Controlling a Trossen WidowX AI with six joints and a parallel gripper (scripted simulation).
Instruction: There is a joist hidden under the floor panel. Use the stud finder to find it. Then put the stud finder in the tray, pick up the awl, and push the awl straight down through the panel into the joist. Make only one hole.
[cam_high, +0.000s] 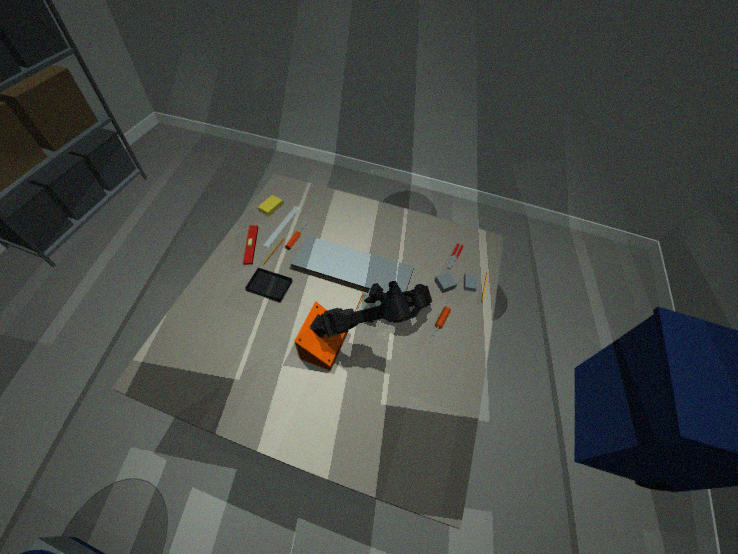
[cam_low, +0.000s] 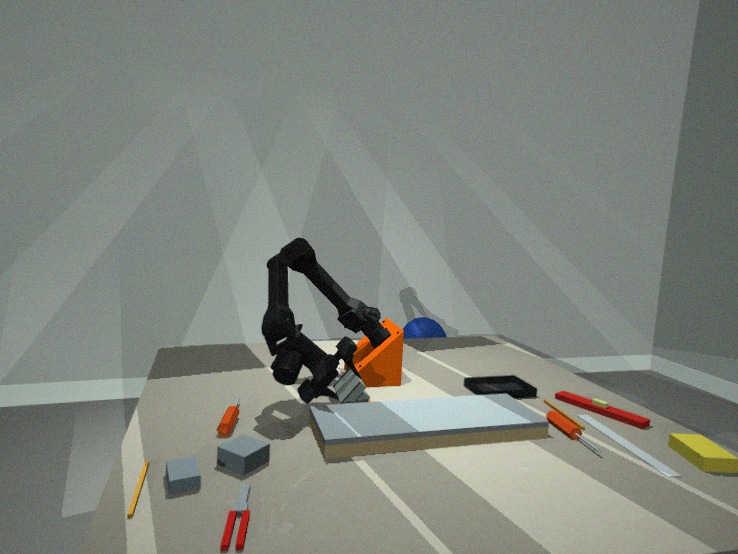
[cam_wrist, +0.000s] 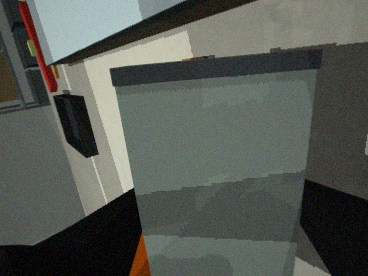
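Right now the stud finder is 2 cm ahead of my gripper tip, 2 cm to the left of it and 2 cm below it. The rest, counted from my gripper tip: awl 1 cm behind, 4 cm to the left, 4 cm below; ruler 25 cm ahead, 59 cm to the left, 4 cm below; black tray 8 cm behind, 44 cm to the left, 3 cm below.
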